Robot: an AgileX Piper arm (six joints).
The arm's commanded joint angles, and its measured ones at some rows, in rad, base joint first. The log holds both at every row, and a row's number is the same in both.
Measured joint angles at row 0: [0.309 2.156 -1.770 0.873 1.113 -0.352]
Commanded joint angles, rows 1 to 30: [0.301 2.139 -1.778 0.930 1.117 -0.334]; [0.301 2.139 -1.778 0.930 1.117 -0.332]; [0.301 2.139 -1.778 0.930 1.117 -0.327]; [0.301 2.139 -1.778 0.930 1.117 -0.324]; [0.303 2.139 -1.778 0.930 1.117 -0.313]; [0.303 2.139 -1.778 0.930 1.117 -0.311]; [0.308 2.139 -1.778 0.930 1.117 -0.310]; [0.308 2.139 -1.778 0.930 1.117 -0.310]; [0.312 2.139 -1.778 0.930 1.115 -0.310]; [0.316 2.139 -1.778 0.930 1.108 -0.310]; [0.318 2.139 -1.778 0.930 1.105 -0.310]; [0.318 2.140 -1.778 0.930 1.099 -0.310]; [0.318 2.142 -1.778 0.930 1.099 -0.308]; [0.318 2.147 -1.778 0.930 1.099 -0.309]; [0.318 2.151 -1.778 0.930 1.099 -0.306]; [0.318 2.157 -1.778 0.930 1.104 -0.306]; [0.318 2.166 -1.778 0.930 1.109 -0.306]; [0.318 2.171 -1.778 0.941 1.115 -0.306]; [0.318 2.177 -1.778 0.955 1.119 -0.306]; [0.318 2.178 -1.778 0.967 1.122 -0.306]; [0.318 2.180 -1.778 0.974 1.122 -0.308]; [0.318 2.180 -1.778 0.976 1.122 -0.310]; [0.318 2.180 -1.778 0.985 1.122 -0.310]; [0.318 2.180 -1.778 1.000 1.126 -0.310]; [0.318 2.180 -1.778 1.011 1.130 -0.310]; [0.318 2.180 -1.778 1.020 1.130 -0.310]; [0.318 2.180 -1.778 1.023 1.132 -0.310]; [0.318 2.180 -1.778 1.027 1.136 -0.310]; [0.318 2.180 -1.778 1.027 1.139 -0.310]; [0.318 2.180 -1.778 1.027 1.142 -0.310]
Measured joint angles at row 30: [0.318 2.192 -1.770 0.953 1.115 -0.306]
